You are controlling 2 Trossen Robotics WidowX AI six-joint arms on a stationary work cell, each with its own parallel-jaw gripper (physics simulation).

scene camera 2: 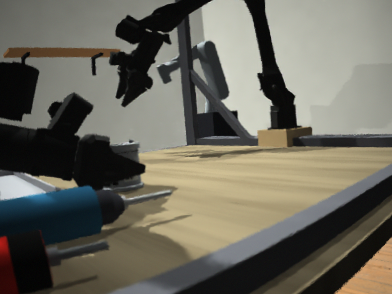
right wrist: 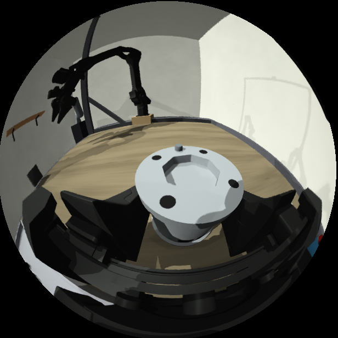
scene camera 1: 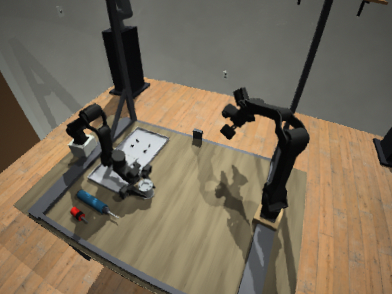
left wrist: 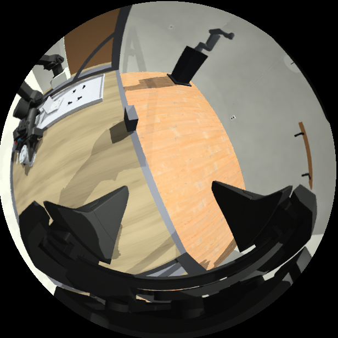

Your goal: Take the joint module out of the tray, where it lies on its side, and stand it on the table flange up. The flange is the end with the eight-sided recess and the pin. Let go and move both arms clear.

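Pixels of known places: left gripper, between the fingertips: [scene camera 2: 119, 102] [scene camera 1: 231, 127]; right gripper, between the fingertips: [scene camera 2: 136, 167] [scene camera 1: 150, 192]; left arm's base, origin of its link: [scene camera 2: 284, 128] [scene camera 1: 269, 213]; right arm's base, origin of its link: [scene camera 1: 80, 140].
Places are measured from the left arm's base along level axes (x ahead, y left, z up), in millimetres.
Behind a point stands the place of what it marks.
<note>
The pale grey joint module [scene camera 1: 146, 187] @[x 496, y 160, z 12 mm] [scene camera 2: 131, 152] @[x 494, y 184, z 9 mm] [left wrist: 24, 156] stands roughly upright beside the tray [scene camera 1: 157, 138] @[x 687, y -153, z -37 mm] [left wrist: 95, 96] [right wrist: 47, 272]. In the right wrist view its flange [right wrist: 150, 185] faces up, with the eight-sided recess and the pin. In scene camera 2 its lower rim is at or very close to the table; exact contact is hard to tell. My right gripper [scene camera 1: 140, 184] [right wrist: 183, 180] is shut on the module, one finger on each side. My left gripper [scene camera 1: 225, 122] @[x 319, y -293, z 106 mm] [scene camera 2: 121, 98] @[x 319, y -293, z 106 mm] [left wrist: 170, 188] is open and empty, high above the far side of the table.
A blue tool [scene camera 1: 91, 201] @[x 656, y 340, z -1 mm] [scene camera 2: 55, 212] @[x 629, y 351, z -12 mm] and a red tool [scene camera 1: 76, 213] @[x 672, y 414, z -9 mm] [scene camera 2: 25, 262] @[x 661, y 427, z -18 mm] with metal shafts lie near the right gripper. A small dark block [scene camera 1: 198, 134] @[x 487, y -266, z 0 mm] [left wrist: 131, 119] stands at the table's far edge. Small black parts lie in the tray.
</note>
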